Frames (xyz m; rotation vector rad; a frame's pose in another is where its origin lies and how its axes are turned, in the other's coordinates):
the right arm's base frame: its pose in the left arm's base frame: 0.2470 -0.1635 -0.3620 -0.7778 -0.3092 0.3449
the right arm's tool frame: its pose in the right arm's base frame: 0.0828 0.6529 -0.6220 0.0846 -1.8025 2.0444
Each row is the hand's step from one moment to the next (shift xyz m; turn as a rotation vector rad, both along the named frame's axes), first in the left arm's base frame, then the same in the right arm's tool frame.
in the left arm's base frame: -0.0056 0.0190 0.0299 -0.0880 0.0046 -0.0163
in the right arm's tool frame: 0.0021 -0.0338 0.0117 0.0892 -0.0002 -0.0082
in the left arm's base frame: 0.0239 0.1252 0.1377 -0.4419 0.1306 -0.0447
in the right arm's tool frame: -0.0402 -0.1814 0.0262 0.4431 -0.1077 -0.0799
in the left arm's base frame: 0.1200 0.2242 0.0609 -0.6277 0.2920 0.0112
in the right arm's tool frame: -0.1278 -0.2034 -0.1034 0.6202 -0.2824 -0.1224
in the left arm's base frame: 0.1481 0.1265 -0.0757 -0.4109 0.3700 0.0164
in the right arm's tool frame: -0.1396 -0.0401 -0.1502 0.4036 -0.3298 -0.1853
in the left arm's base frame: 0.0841 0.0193 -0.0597 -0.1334 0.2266 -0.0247
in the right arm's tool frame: -0.0770 0.0286 -0.0653 0.1336 -0.1713 -0.1502
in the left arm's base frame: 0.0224 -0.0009 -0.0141 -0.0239 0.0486 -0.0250
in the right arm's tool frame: -0.0207 0.0112 -0.0122 0.0262 -0.0241 -0.0479
